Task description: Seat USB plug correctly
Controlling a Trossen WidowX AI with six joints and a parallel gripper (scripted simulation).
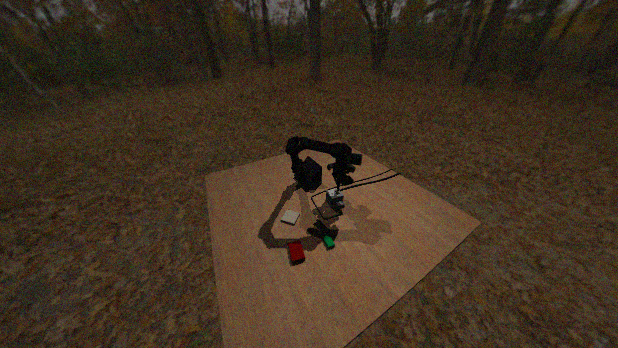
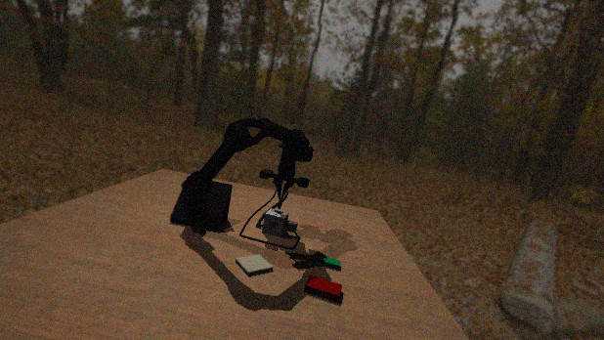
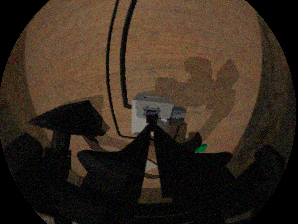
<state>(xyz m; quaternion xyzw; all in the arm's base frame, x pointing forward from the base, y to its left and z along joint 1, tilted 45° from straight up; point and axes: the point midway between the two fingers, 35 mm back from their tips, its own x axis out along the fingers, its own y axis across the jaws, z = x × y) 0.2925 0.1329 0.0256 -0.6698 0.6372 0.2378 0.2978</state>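
The dark USB plug lies 20 mm below my gripper tip. From my gripper tip the other things lie so: white flat block 300 mm to the right, 120 mm below, 10 mm behind; then green block 220 mm ahead, 190 mm to the right, 120 mm below; then red block 350 mm to the right, 200 mm ahead, 120 mm below.
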